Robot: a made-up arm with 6 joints.
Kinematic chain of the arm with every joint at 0, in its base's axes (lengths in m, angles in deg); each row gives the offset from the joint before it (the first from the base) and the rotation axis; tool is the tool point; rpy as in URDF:
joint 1: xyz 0 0 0.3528 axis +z
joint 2: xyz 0 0 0 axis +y
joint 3: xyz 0.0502 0 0.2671 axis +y
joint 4: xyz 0.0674 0 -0.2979 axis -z
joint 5: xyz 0 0 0 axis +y
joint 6: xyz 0.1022 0 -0.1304 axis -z
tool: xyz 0 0 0 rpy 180 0 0
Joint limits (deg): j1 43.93..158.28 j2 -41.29..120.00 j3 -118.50..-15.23 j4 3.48..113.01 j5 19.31..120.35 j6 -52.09..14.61
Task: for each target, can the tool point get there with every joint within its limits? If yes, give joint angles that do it. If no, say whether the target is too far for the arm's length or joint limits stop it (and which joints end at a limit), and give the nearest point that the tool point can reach.
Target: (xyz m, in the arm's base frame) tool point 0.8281 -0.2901 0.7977
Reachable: no: too far | nearest point 0.3216 0.2357 0.7977 | short by 0.730 m
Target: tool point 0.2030 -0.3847 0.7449
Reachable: no: joint limits stop it (at a limit: joint 1, joint 2, joint 3, joint 4, joint 5) | nearest point 0.0847 -0.1964 0.9326 | short by 0.291 m
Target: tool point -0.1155 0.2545 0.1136
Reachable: yes | joints 98.47 30.78 -31.05 104.23 66.64 -30.18
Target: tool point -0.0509 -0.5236 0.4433
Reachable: no: joint limits stop it (at a limit: joint 2, joint 3, joint 4) | nearest point -0.0233 -0.2399 0.2719 | short by 0.333 m
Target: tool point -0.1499 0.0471 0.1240
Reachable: yes | joints 78.43 77.39 -23.42 80.85 110.95 8.67
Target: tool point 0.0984 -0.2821 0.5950
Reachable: no: joint limits stop it (at a limit: joint 2, joint 3, joint 4) | nearest point 0.0566 -0.1623 0.3352 | short by 0.289 m
